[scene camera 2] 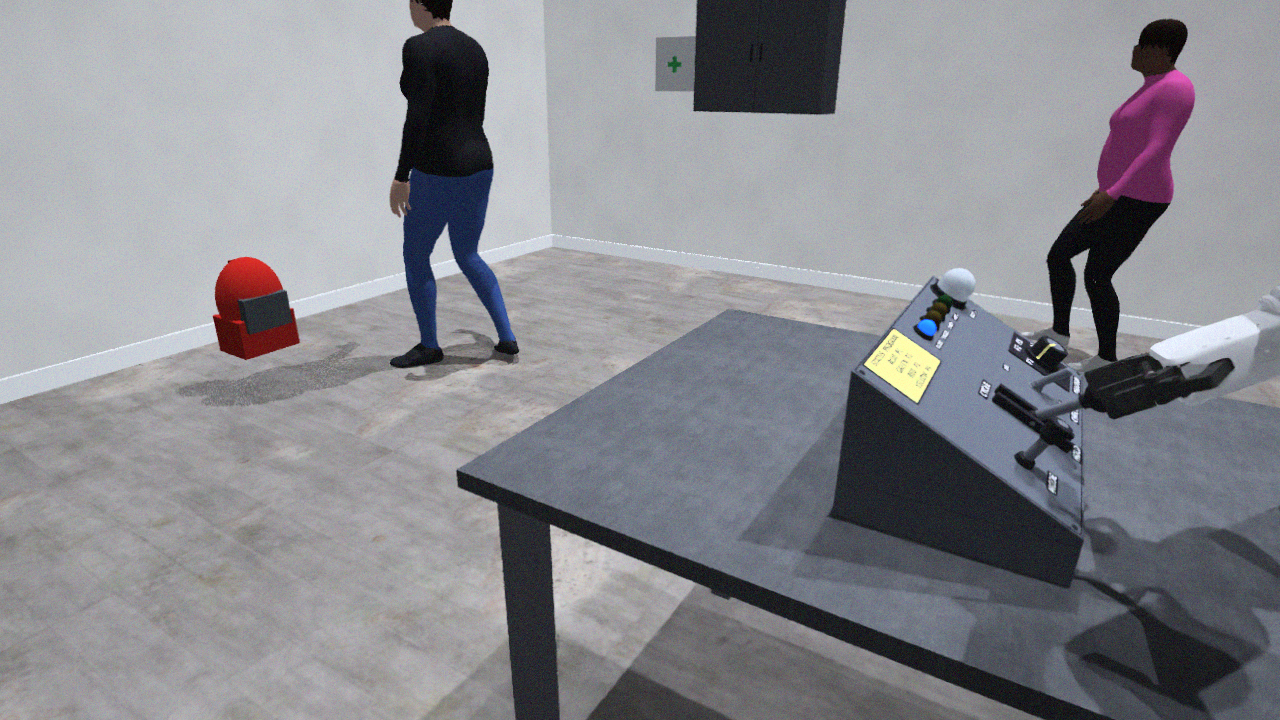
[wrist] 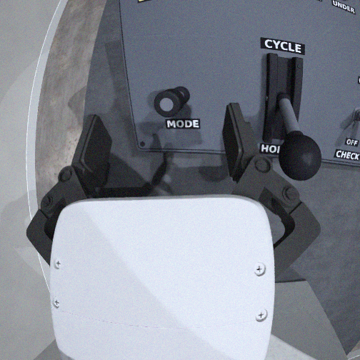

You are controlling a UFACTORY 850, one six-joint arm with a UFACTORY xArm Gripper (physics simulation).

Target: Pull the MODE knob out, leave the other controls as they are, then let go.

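The MODE knob (scene camera 2: 1057, 435) (wrist: 167, 103) is black with a pale round end. It stands out from the sloped face of the control panel (scene camera 2: 948, 483) (wrist: 200, 65) on a short stem, above the MODE label (wrist: 182, 124) in the wrist view. My gripper (scene camera 2: 1093, 392) (wrist: 162, 120) is wide open and empty. In the wrist view its fingers are spread to either side of and below the knob, apart from it. The scene view shows the gripper up and to the right of the knob, clear of it.
The CYCLE lever (wrist: 300, 156) with its black ball stands right of the right finger in the wrist view. A rotary knob (scene camera 2: 1045, 351), blue lamp (scene camera 2: 927, 328) and white dome (scene camera 2: 957, 283) sit higher on the panel. The panel stands on a grey table (scene camera 2: 644, 429). Two people (scene camera 2: 444, 98) (scene camera 2: 1150, 134) stand beyond.
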